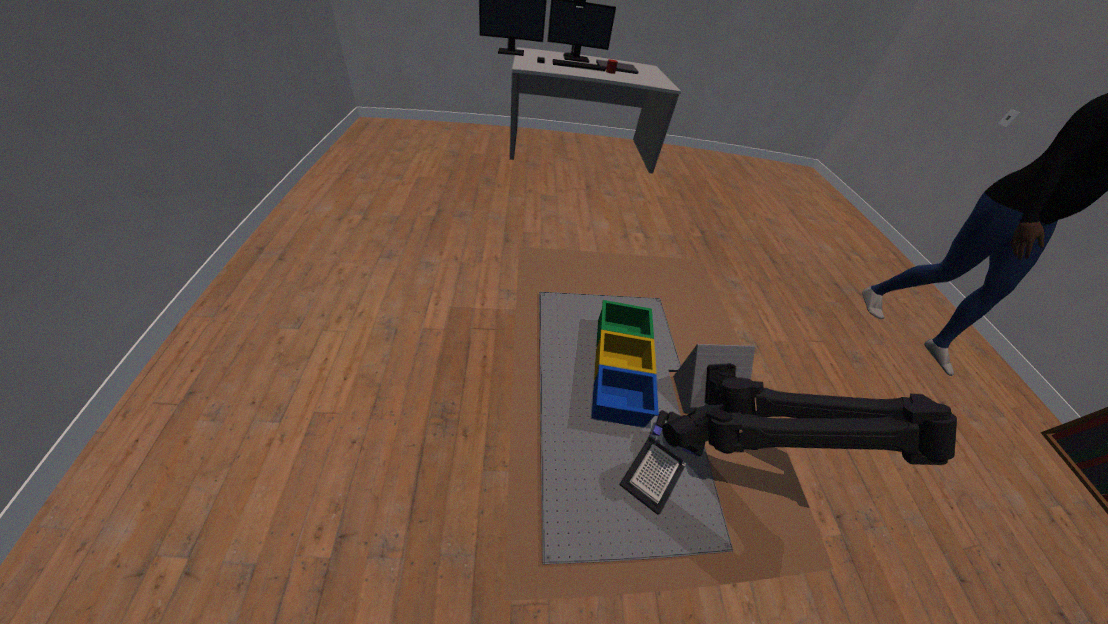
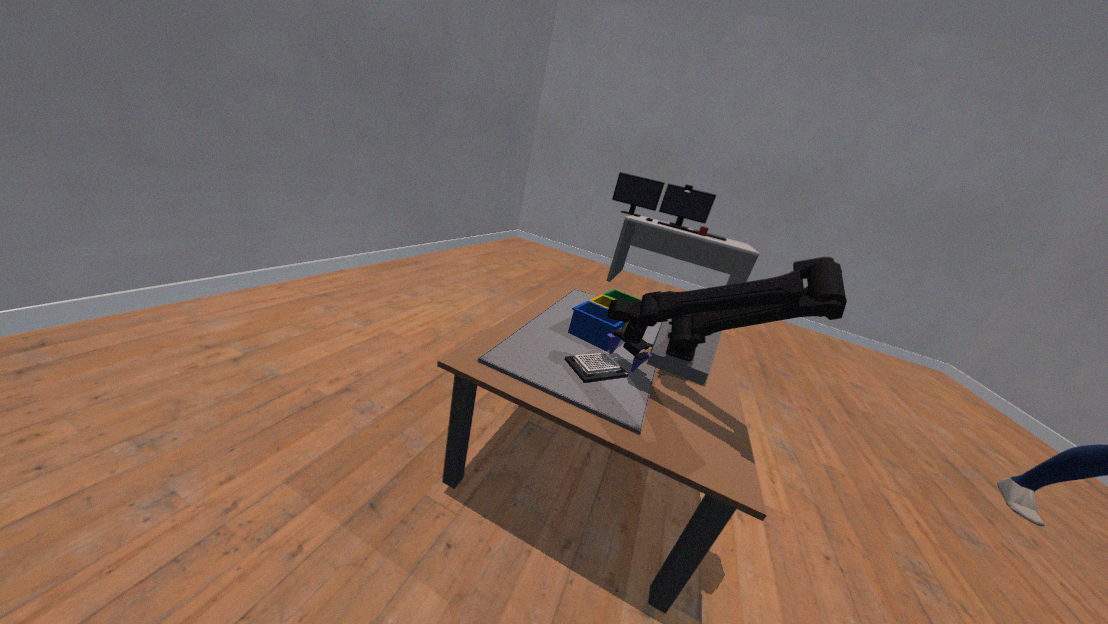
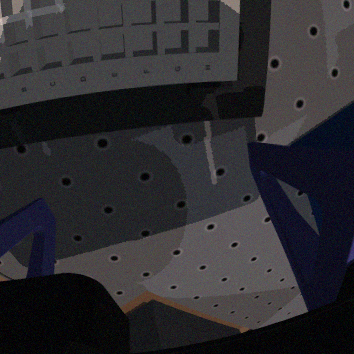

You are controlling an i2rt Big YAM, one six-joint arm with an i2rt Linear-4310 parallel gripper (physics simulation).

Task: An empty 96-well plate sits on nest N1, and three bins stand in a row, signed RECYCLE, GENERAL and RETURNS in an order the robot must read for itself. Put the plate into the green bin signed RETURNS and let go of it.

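Seen in the pictures: gripper, fingertip midpoint: (image 2: 621, 362) (image 3: 142, 183); arm's base at its link origin: (image 1: 718, 383) (image 2: 682, 342).
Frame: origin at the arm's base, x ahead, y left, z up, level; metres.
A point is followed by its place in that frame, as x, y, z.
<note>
The pale 96-well plate (image 1: 657, 471) @[0.229, 0.217, -0.075] (image 2: 597, 361) @[0.238, 0.221, -0.065] (image 3: 165, 74) @[0.211, 0.163, -0.064] sits on the black nest (image 1: 641, 498) @[0.287, 0.279, -0.079] (image 3: 125, 107) @[0.192, 0.161, -0.078]. My gripper (image 1: 673, 441) @[0.170, 0.131, -0.086] (image 2: 627, 351) @[0.170, 0.131, -0.086] (image 3: 142, 183) @[0.170, 0.131, -0.086] is open and empty, its blue fingers wide apart. It is low over the board beside the plate's edge on the arm's side; the plate is not between the fingers. The green bin (image 1: 629, 314) @[0.211, -0.288, -0.027] (image 2: 623, 296) @[0.255, -0.298, -0.003] is at the far end of the row, the yellow bin (image 1: 626, 341) @[0.253, -0.165, -0.013] (image 2: 603, 300) @[0.321, -0.180, -0.010] in the middle, the blue bin (image 1: 622, 413) @[0.311, 0.069, -0.025] (image 2: 591, 327) @[0.305, 0.071, -0.031] (image 3: 330, 132) @[0.248, 0.083, -0.081] nearest the plate. No sign lettering is readable.
The bins and nest stand on a grey perforated board (image 1: 573, 496) @[0.459, 0.259, -0.090] (image 2: 535, 348) @[0.435, 0.240, -0.090] (image 3: 225, 252) @[0.160, 0.054, -0.090] on a wooden table (image 2: 697, 453) @[-0.070, 0.401, -0.103]. The blue bin is close beside the gripper. A grey sloped block (image 1: 732, 353) @[-0.035, -0.062, 0.067] stands by the arm's base. A person (image 1: 992, 263) (image 2: 1066, 468) is at the right.
</note>
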